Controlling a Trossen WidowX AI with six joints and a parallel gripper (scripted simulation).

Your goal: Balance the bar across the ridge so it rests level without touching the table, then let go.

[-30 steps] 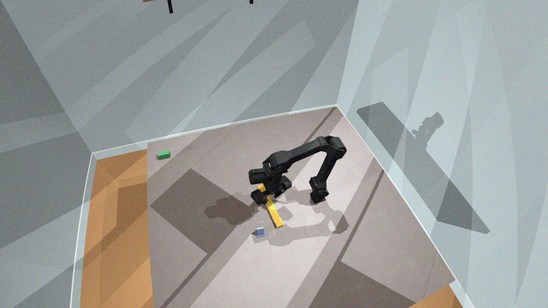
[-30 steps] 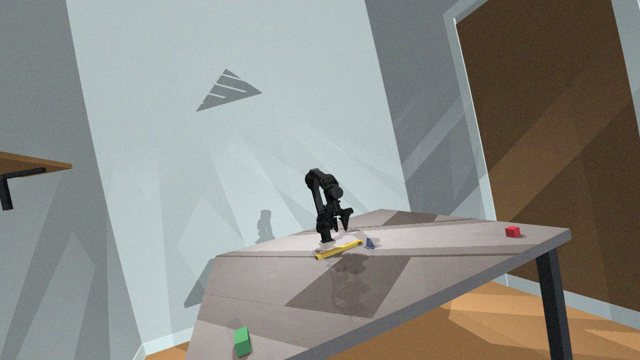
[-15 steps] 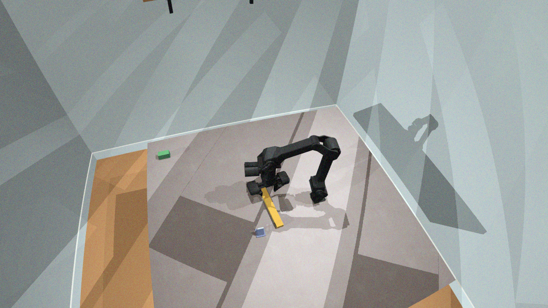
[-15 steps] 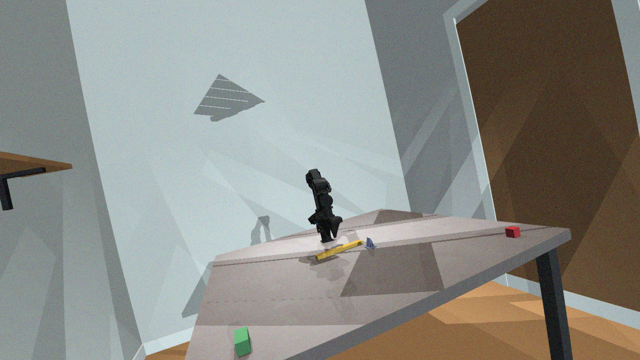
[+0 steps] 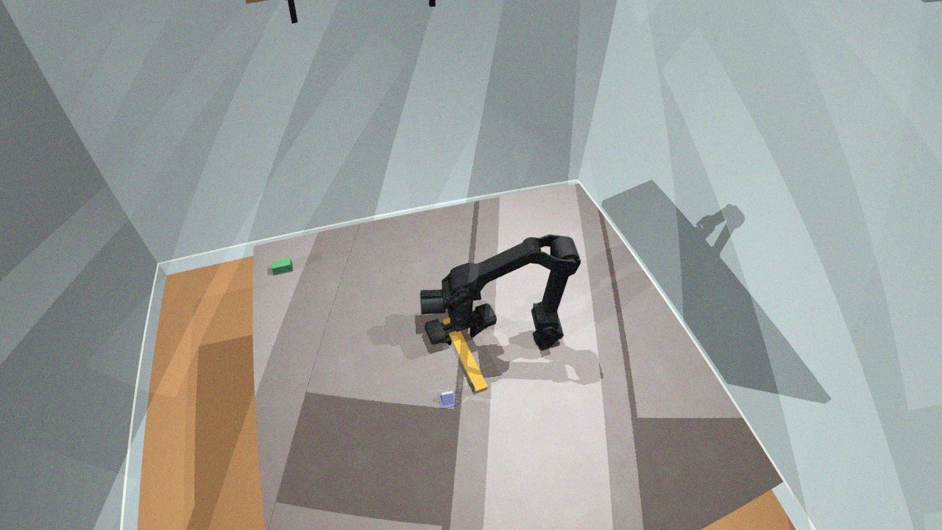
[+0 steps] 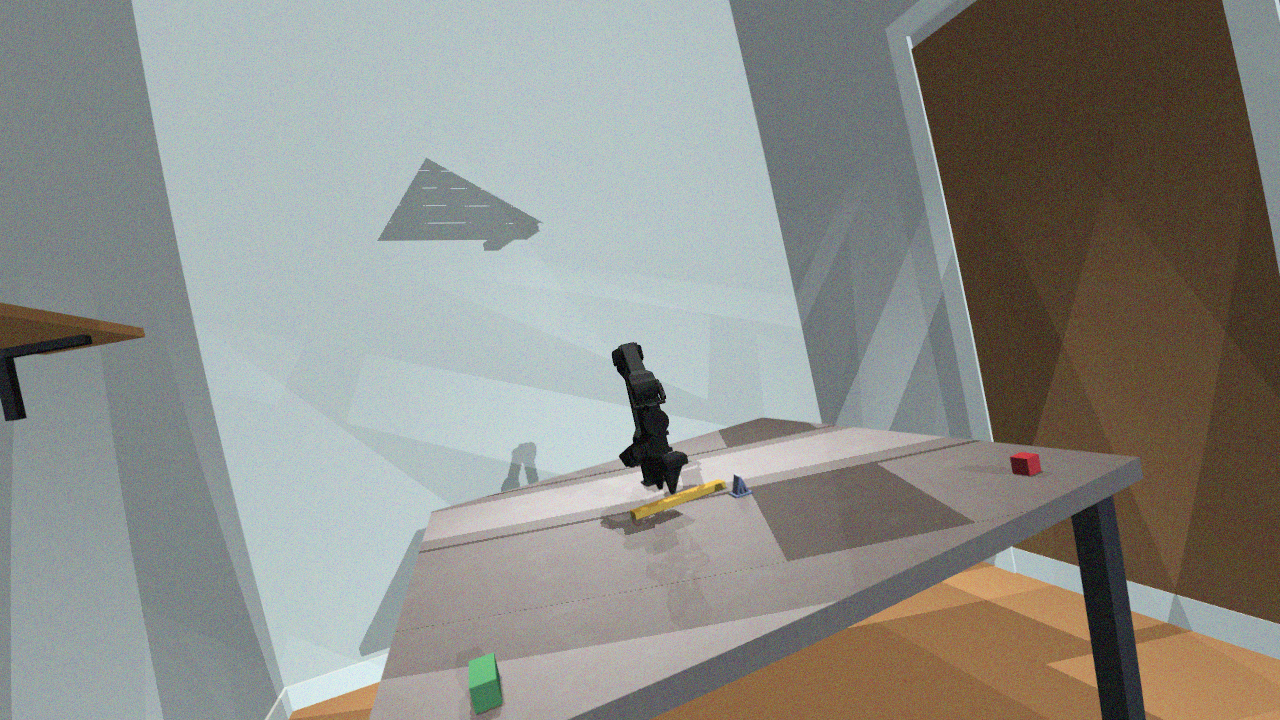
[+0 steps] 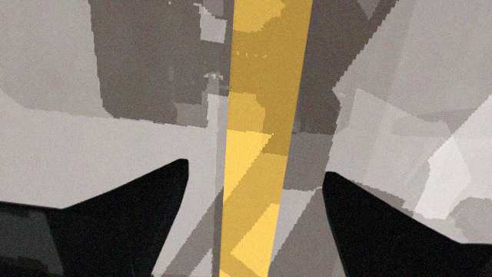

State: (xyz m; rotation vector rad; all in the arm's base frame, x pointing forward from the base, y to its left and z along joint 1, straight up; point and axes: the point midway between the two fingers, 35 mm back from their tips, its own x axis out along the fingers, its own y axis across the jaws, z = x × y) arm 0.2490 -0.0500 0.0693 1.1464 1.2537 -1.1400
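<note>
Right now my gripper tip is 3 cm to the right of the yellow bar and 3 cm above it. The rest, counted from my gripper tip: red cube: 55 cm to the left, 49 cm ahead, 2 cm below; then green block: 49 cm ahead, 45 cm to the right, 2 cm below.
</note>
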